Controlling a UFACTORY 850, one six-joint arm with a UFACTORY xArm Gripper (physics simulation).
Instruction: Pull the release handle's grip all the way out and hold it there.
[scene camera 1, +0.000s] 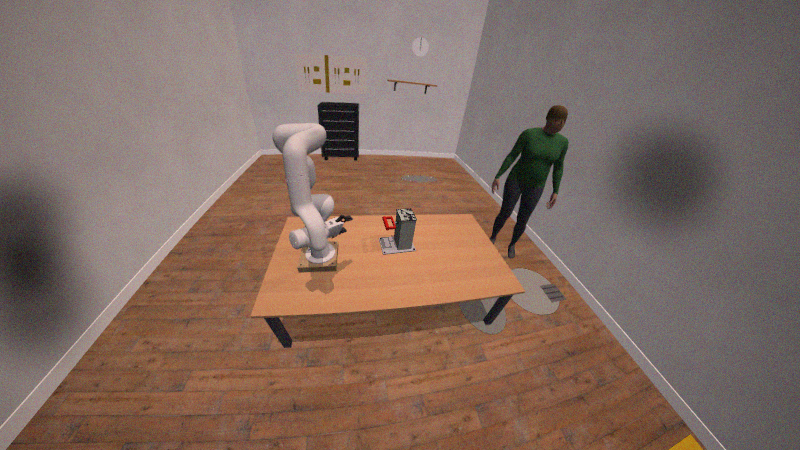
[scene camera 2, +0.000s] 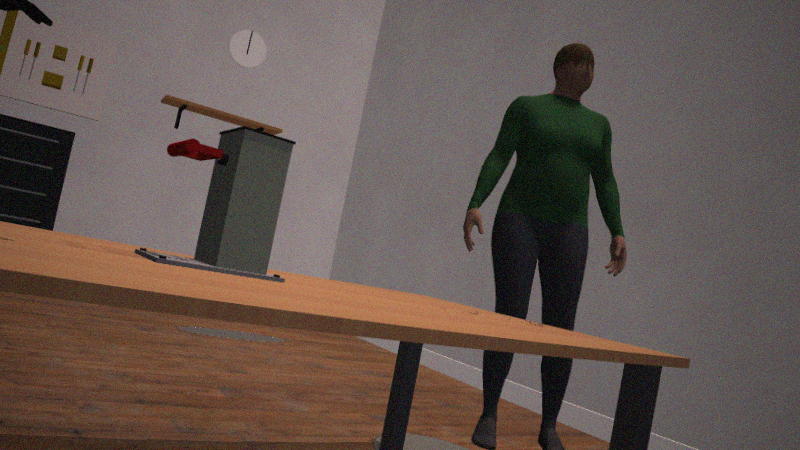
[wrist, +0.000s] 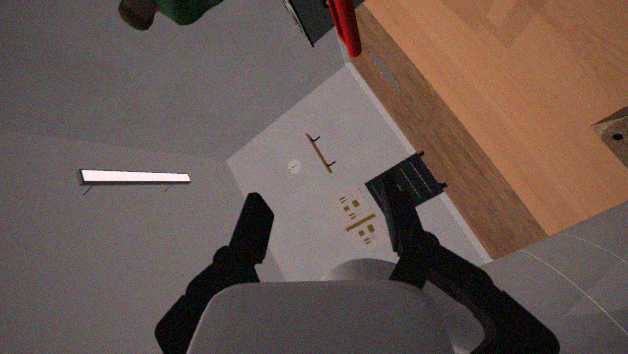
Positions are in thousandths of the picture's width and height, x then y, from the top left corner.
A grey base plate (scene camera 2: 203, 574): 101 cm from the lens.
